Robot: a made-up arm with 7 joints.
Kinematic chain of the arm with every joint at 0, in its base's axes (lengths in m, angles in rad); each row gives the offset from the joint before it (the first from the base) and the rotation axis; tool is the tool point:
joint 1: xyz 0 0.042 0 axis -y
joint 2: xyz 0 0.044 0 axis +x
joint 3: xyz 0 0 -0.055 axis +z
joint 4: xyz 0 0 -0.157 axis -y
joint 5: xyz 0 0 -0.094 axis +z
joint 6: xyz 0 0 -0.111 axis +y
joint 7: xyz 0 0 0 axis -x
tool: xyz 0 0 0
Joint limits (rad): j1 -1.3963..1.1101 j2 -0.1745..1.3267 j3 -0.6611..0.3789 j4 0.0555..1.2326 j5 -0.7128..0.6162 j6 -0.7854..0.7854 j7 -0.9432..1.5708
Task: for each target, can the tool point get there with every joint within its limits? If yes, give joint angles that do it. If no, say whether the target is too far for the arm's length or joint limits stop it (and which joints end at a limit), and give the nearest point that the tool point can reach.
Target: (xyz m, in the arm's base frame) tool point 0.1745 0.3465 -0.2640
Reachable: yes | joints 0.3487 0.6929 0.0521 0.3688 0.1184 0.4709 0.2127
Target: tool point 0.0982 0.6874 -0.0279
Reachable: no: too far | nearest point 0.0918 0.4915 -0.0268 | short by 0.196 m
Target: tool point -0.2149 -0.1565 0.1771
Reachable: no: joint limits stop it (at a limit: joint 1, joint 2, joint 3, joint 4) | nearest point -0.4014 0.0068 -0.0799 | short by 0.357 m
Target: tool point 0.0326 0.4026 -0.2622
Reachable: yes | joints -0.1039 0.9063 -0.1240 0.2975 -0.3791 -0.1366 0.1125
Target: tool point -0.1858 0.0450 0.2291
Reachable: no: joint limits stop it (at a limit: joint 1, joint 2, joint 3, joint 4) | nearest point -0.4014 0.0068 -0.0799 | short by 0.379 m
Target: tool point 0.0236 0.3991 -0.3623
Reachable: no: too far | nearest point 0.0205 0.3582 -0.3150 | short by 0.063 m
